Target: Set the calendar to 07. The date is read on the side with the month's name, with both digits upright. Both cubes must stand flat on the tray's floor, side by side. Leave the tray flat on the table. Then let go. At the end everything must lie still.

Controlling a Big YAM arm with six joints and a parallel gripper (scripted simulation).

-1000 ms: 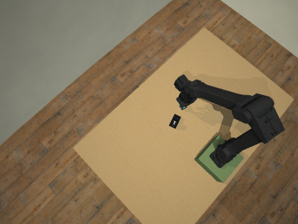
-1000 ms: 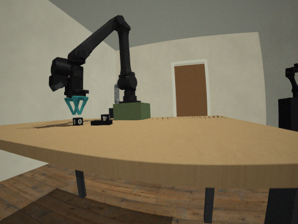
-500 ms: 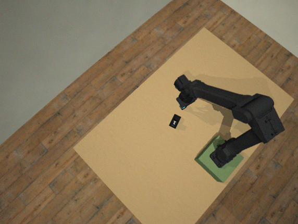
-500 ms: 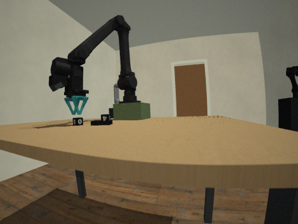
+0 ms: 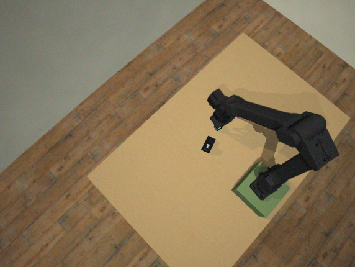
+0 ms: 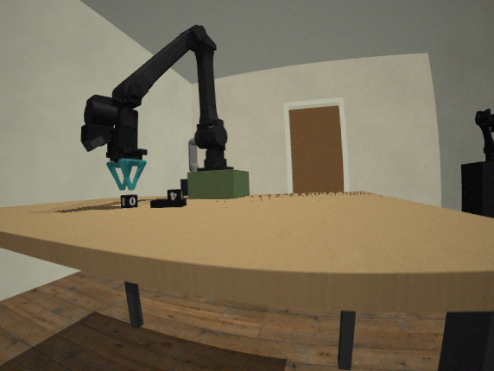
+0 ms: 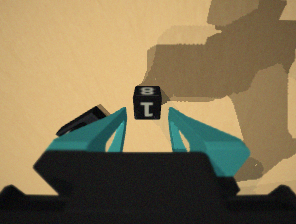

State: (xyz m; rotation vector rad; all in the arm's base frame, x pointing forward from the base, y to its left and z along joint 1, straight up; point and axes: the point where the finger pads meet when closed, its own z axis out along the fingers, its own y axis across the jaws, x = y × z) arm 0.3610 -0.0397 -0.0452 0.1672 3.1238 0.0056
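Now: the digit cube 4 cm below my hand. The rest, counted from my hand: black calendar tray: 5 cm behind, 10 cm to the left, 4 cm below.
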